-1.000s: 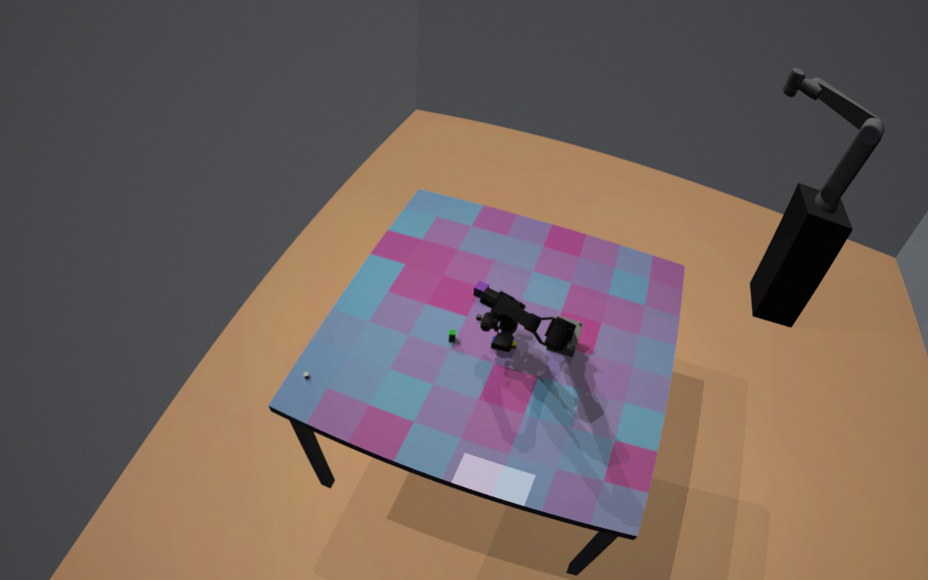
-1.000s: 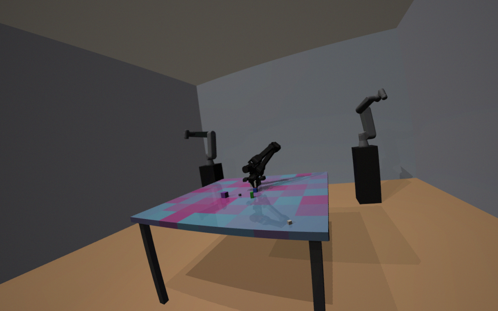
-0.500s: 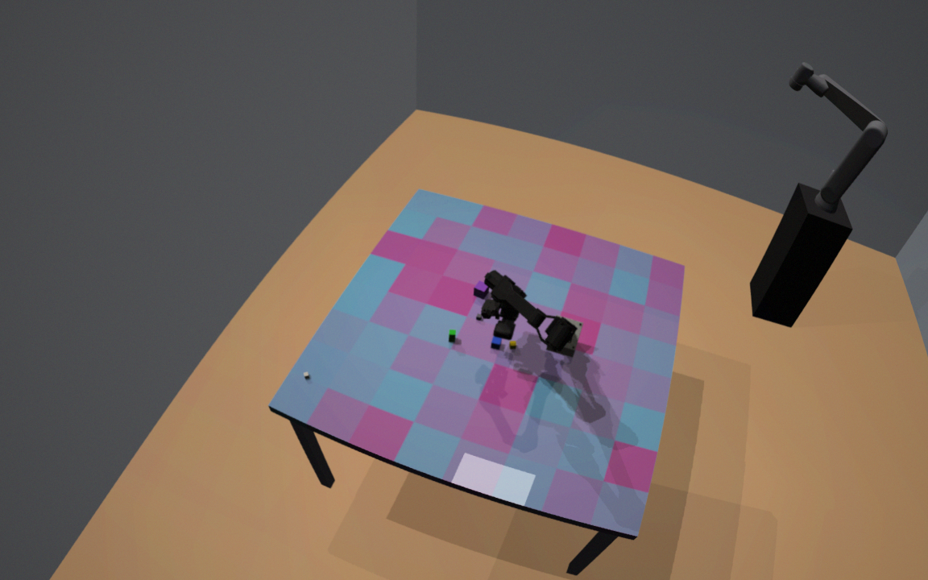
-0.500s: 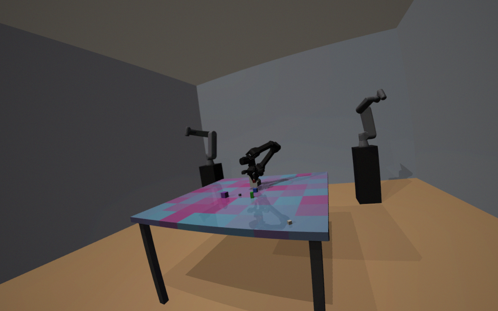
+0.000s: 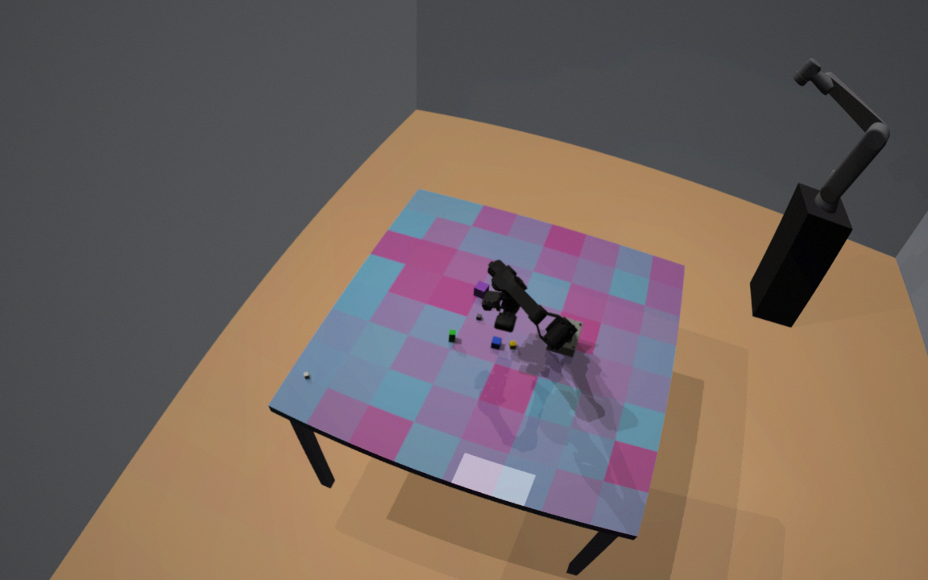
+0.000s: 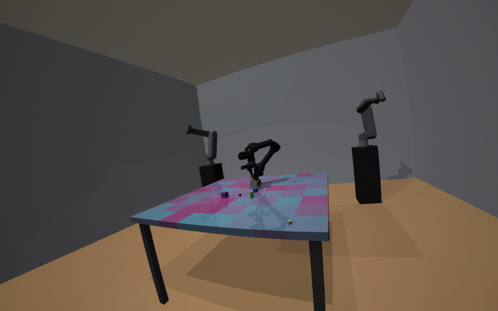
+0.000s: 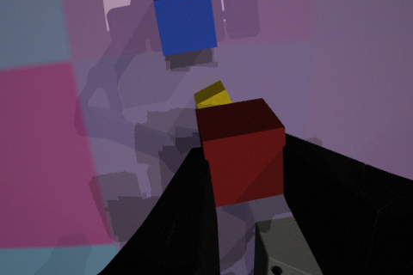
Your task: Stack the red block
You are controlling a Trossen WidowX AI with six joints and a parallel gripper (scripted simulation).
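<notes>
Right now the blue block is 3 cm ahead of my gripper tip, 1 cm to the left of it and 11 cm below it. The rest, counted from my gripper tip: small yellow block 3 cm behind, 1 cm to the right, 11 cm below; then tiny dark cube 12 cm ahead, 9 cm to the right, 12 cm below; then red block right at my gripper tip.
</notes>
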